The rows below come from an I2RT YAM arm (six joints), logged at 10 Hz.
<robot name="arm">
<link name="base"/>
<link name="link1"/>
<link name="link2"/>
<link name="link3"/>
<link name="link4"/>
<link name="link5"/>
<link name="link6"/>
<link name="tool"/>
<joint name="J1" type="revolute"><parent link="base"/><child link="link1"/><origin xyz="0 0 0.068"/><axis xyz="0 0 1"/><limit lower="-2.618" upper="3.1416"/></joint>
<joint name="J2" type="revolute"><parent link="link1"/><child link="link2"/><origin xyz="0.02 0.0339 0.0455" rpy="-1.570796 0 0"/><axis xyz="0 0 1"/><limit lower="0" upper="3.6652"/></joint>
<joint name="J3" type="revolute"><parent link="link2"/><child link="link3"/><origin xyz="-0.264 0 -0.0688" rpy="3.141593 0 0"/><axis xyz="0 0 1"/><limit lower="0" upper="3.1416"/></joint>
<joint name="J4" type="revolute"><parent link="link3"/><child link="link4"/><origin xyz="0.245 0.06 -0.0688"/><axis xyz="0 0 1"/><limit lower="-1.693" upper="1.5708"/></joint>
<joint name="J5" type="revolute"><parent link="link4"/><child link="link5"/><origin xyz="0.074 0.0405 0.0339" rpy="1.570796 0 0"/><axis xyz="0 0 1"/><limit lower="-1.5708" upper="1.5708"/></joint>
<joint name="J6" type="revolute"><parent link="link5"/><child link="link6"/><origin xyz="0.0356 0 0.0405" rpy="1.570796 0 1.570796"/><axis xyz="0 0 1"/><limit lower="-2.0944" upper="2.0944"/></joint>
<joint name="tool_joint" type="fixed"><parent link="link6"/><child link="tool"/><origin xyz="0 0 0" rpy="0 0 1.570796"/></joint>
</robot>
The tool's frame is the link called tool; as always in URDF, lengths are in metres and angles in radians.
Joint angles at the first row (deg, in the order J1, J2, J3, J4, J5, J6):
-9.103, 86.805, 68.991, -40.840, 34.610, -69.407
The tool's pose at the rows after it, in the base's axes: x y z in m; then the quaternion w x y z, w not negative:
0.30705, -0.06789, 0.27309, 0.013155, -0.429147, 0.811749, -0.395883
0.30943, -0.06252, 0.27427, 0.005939, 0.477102, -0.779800, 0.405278
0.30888, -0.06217, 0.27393, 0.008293, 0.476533, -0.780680, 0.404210
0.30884, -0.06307, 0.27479, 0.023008, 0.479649, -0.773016, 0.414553
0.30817, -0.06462, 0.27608, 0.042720, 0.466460, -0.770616, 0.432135
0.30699, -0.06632, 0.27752, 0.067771, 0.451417, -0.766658, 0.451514
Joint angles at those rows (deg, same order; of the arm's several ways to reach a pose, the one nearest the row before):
-8.775, 86.805, 68.992, -38.743, 34.676, -75.220
-7.661, 86.804, 68.989, -37.822, 35.572, -81.909
-7.595, 86.805, 68.991, -38.217, 35.747, -81.647
-7.596, 86.805, 68.992, -37.911, 37.539, -83.199
-7.595, 86.806, 68.991, -37.713, 40.927, -83.176
-7.596, 86.804, 68.991, -37.693, 44.970, -83.221

